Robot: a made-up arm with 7 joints. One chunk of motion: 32 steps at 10 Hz.
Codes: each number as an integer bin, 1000 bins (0 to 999) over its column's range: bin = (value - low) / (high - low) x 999, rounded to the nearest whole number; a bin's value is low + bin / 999 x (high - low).
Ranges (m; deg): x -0.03..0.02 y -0.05..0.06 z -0.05..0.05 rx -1..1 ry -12..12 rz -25..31
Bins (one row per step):
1: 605 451 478 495 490 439
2: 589 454 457 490 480 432
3: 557 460 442 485 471 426
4: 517 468 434 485 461 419
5: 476 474 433 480 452 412
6: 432 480 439 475 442 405
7: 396 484 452 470 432 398
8: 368 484 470 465 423 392
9: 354 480 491 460 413 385
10: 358 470 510 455 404 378
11: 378 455 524 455 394 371
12: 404 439 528 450 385 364
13: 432 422 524 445 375 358
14: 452 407 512 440 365 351
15: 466 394 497 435 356 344
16: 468 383 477 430 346 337
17: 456 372 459 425 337 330
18: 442 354 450 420 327 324
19: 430 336 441 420 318 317
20: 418 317 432 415 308 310
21: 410 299 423 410 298 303
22: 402 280 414 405 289 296
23: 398 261 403 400 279 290
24: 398 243 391 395 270 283
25: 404 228 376 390 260 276
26: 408 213 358 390 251 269
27: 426 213 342 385 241 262
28: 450 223 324 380 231 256
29: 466 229 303 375 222 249
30: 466 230 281 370 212 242
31: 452 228 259 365 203 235
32: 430 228 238 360 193 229
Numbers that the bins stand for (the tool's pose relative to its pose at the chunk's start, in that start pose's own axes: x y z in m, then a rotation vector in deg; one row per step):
1: 0.0003 -0.0003 -0.0022 -0.01 -0.23 -0.39
2: -0.0005 0.0000 -0.0043 -0.02 -0.47 -0.78
3: -0.0021 0.0007 -0.0058 -0.03 -0.68 -1.12
4: -0.0041 0.0015 -0.0066 -0.03 -0.92 -1.51
5: -0.0062 0.0022 -0.0067 -0.04 -1.14 -1.90
6: -0.0084 0.0029 -0.0061 -0.05 -1.38 -2.30
7: -0.0102 0.0033 -0.0048 -0.06 -1.62 -2.69
8: -0.0116 0.0033 -0.0030 -0.07 -1.84 -3.03
9: -0.0123 0.0029 -0.0009 -0.08 -2.08 -3.42
10: -0.0121 0.0018 0.0011 -0.09 -2.29 -3.81
11: -0.0111 0.0001 0.0025 -0.09 -2.53 -4.20
12: -0.0098 -0.0017 0.0029 -0.10 -2.75 -4.60
13: -0.0084 -0.0035 0.0025 -0.11 -2.99 -4.93
14: -0.0074 -0.0052 0.0013 -0.12 -3.23 -5.32
15: -0.0067 -0.0066 -0.0003 -0.13 -3.45 -5.72
16: -0.0066 -0.0078 -0.0023 -0.14 -3.69 -6.11
17: -0.0072 -0.0090 -0.0041 -0.15 -3.90 -6.50
18: -0.0079 -0.0110 -0.0050 -0.16 -4.14 -6.84
19: -0.0085 -0.0130 -0.0059 -0.16 -4.36 -7.23
20: -0.0091 -0.0151 -0.0068 -0.17 -4.60 -7.62
21: -0.0095 -0.0171 -0.0077 -0.18 -4.84 -8.02
22: -0.0099 -0.0192 -0.0086 -0.19 -5.06 -8.41
23: -0.0101 -0.0213 -0.0097 -0.20 -5.30 -8.74
24: -0.0101 -0.0232 -0.0109 -0.21 -5.51 -9.14
25: -0.0098 -0.0249 -0.0124 -0.22 -5.75 -9.53
26: -0.0096 -0.0265 -0.0142 -0.22 -5.97 -9.92
27: -0.0087 -0.0265 -0.0158 -0.23 -6.21 -10.31
28: -0.0075 -0.0254 -0.0176 -0.24 -6.45 -10.65
29: -0.0067 -0.0248 -0.0197 -0.25 -6.67 -11.04
30: -0.0067 -0.0247 -0.0219 -0.26 -6.91 -11.43
31: -0.0074 -0.0249 -0.0241 -0.27 -7.12 -11.83
32: -0.0085 -0.0249 -0.0262 -0.28 -7.36 -12.16

